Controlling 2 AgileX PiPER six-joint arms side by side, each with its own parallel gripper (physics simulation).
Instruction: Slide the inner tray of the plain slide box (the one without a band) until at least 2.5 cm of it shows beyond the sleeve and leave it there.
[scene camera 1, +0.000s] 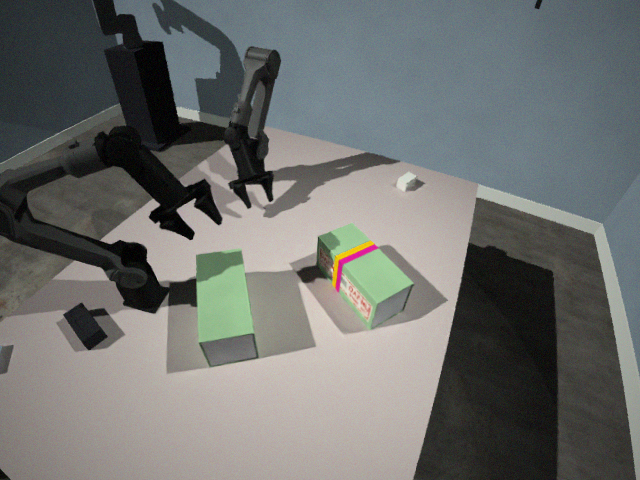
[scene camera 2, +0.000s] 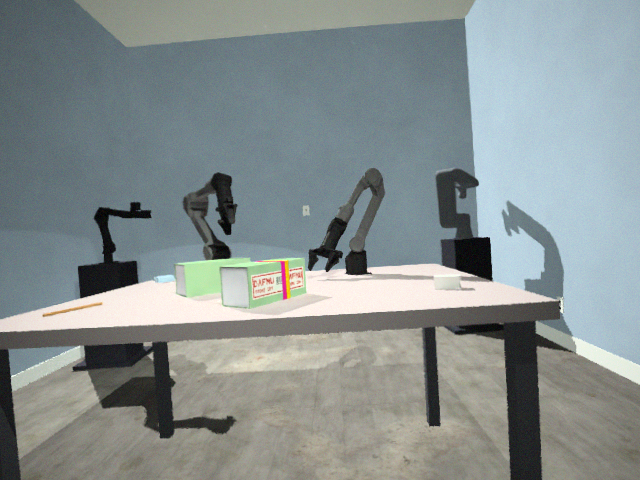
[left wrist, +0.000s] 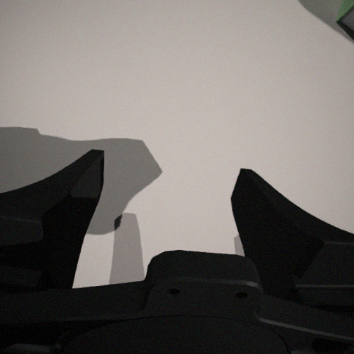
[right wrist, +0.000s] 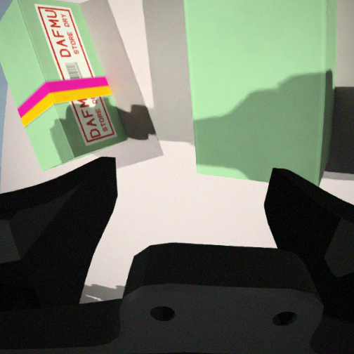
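The plain green slide box (scene camera 1: 222, 304) (scene camera 2: 206, 277) (right wrist: 260, 60) lies flat on the table. Its grey-white tray end (scene camera 1: 230, 350) (scene camera 2: 180, 279) looks flush with the sleeve; its far end is hidden in both scene views. My right gripper (scene camera 1: 206, 230) (right wrist: 192, 181) is open and empty, raised behind that box's far end. My left gripper (scene camera 1: 260, 203) (scene camera 2: 319, 269) (left wrist: 171, 175) is open and empty, low over the table, apart from both boxes. In the left wrist view, a green box corner (left wrist: 347, 13) shows at the top right; I cannot tell which box.
The banded green box (scene camera 1: 382, 279) (scene camera 2: 237, 286) (right wrist: 30, 55) stands beside the plain one, turned at an angle. A white block (scene camera 1: 406, 181) (scene camera 2: 446, 282) lies near the table's far edge. A dark block (scene camera 1: 85, 326) lies left of the plain box. An orange stick (scene camera 2: 72, 309) lies at the left.
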